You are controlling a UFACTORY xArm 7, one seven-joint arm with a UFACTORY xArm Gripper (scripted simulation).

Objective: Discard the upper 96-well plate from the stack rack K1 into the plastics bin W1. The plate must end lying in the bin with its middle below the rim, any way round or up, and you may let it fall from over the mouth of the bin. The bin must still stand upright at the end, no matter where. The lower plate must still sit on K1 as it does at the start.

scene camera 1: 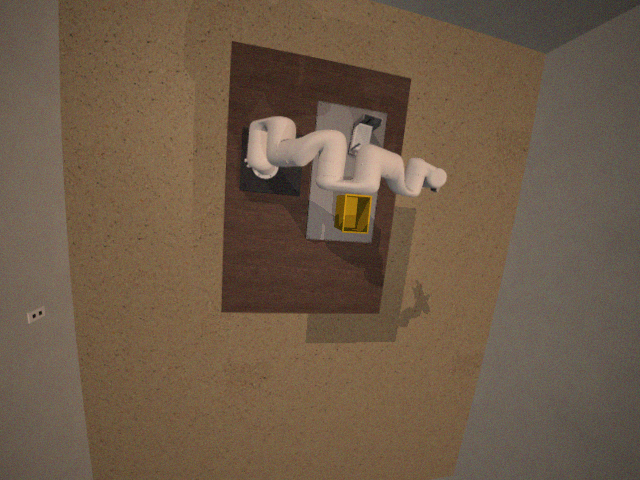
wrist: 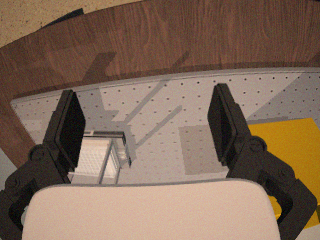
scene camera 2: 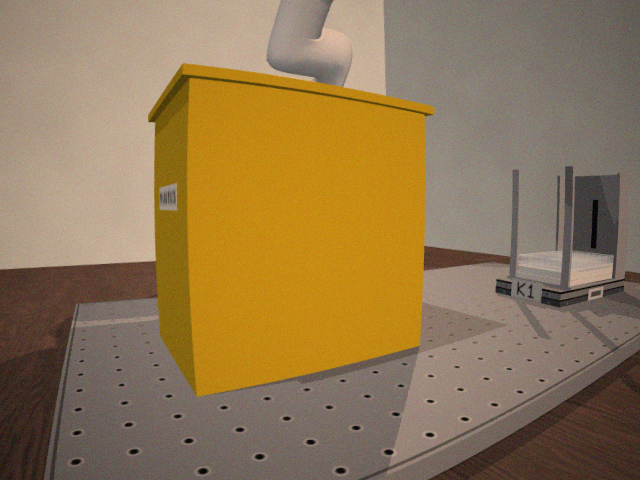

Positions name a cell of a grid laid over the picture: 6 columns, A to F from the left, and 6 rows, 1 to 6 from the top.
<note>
In view: my gripper (wrist: C3), a yellow plastics bin W1 (scene camera 2: C3) and a 96-well plate (scene camera 2: F4).
The yellow plastics bin W1 shows as well in scene camera 1 (scene camera 1: D3). The 96-well plate also shows in the wrist view (wrist: B4).
</note>
